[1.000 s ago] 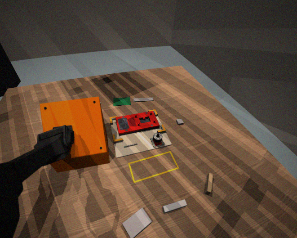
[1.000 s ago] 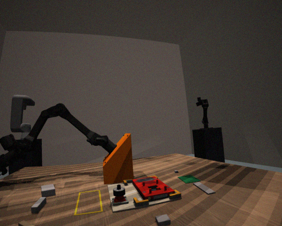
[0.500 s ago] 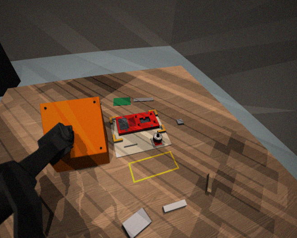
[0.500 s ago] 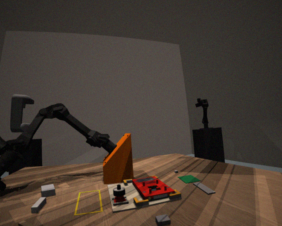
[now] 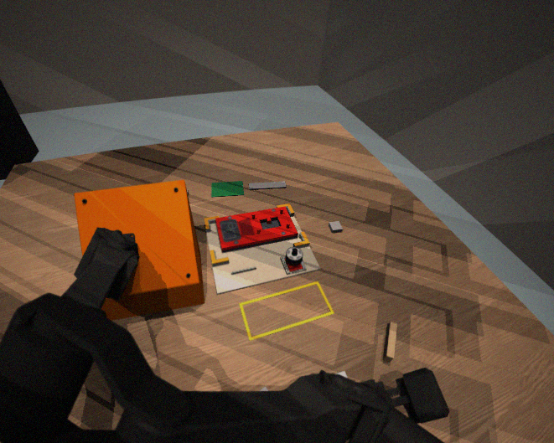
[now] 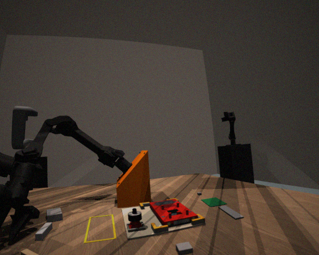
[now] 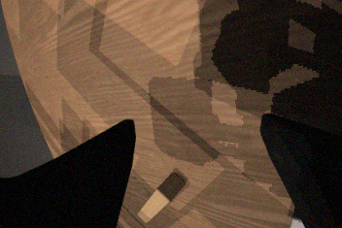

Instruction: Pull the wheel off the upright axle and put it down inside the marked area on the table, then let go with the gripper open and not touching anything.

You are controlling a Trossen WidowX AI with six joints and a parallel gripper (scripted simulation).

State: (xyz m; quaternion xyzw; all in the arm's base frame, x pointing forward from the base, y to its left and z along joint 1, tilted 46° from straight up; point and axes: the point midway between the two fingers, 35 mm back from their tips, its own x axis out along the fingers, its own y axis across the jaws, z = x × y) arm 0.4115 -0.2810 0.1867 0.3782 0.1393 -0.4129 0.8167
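Now: the wheel 70 mm behind my gripper tip, 340 mm to the left of it and 10 mm above it. Round my gripper tip: wooden stick: 70 mm ahead, 110 mm to the left, 20 mm below; then upright axle: 70 mm behind, 330 mm to the left; then green tile: 200 mm behind, 660 mm to the left, 30 mm below.
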